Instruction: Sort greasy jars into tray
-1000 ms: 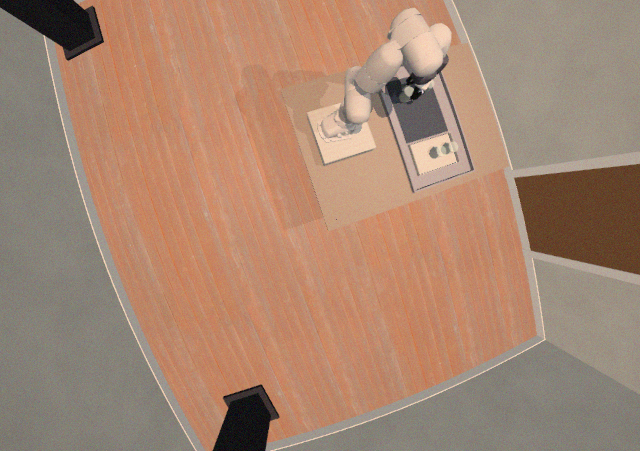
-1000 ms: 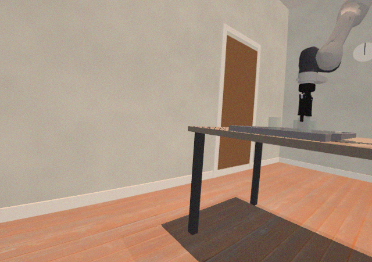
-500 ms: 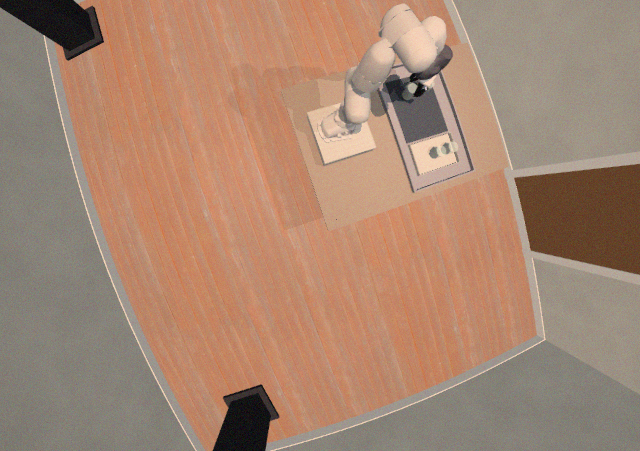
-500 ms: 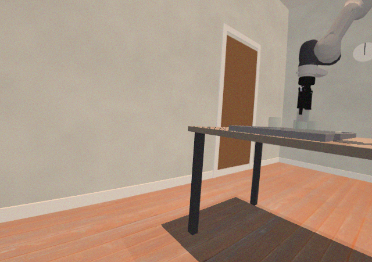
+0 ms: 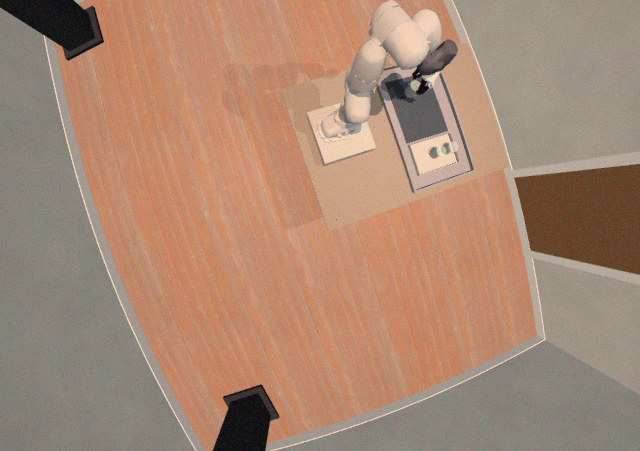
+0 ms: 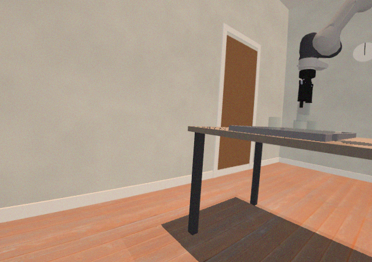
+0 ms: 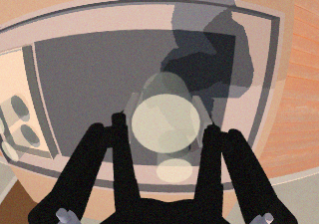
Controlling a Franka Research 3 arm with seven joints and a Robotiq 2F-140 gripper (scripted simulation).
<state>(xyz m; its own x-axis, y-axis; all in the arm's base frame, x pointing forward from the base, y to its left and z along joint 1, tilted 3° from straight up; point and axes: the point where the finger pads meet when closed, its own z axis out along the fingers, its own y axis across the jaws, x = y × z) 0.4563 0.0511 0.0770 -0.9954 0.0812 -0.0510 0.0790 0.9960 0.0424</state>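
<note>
Now: the tray 40 cm to the right of my hand, 13 cm below it and 4 cm ahead of it. The rest, counted from my hand: grey drying mat: 14 cm below, 8 cm to the right, 6 cm ahead.
</note>
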